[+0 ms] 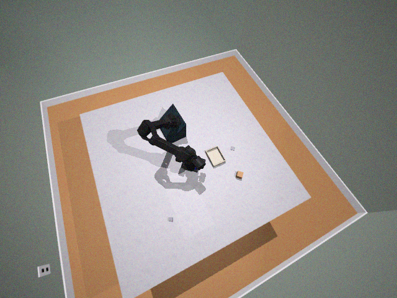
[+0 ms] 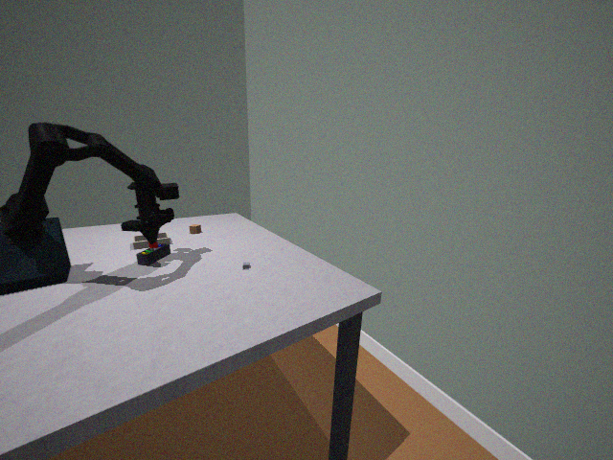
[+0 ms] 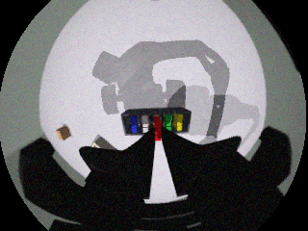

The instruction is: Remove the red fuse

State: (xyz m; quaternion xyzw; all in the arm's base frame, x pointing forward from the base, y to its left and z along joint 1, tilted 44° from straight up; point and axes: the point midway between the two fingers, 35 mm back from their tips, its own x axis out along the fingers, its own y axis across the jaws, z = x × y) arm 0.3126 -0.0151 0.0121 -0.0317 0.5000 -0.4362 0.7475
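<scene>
Right now my gripper tip is 10 mm past the cream tray, 200 mm to the right of it and 60 mm above it. From my gripper tip the other things lie so: red fuse 10 mm below.
</scene>
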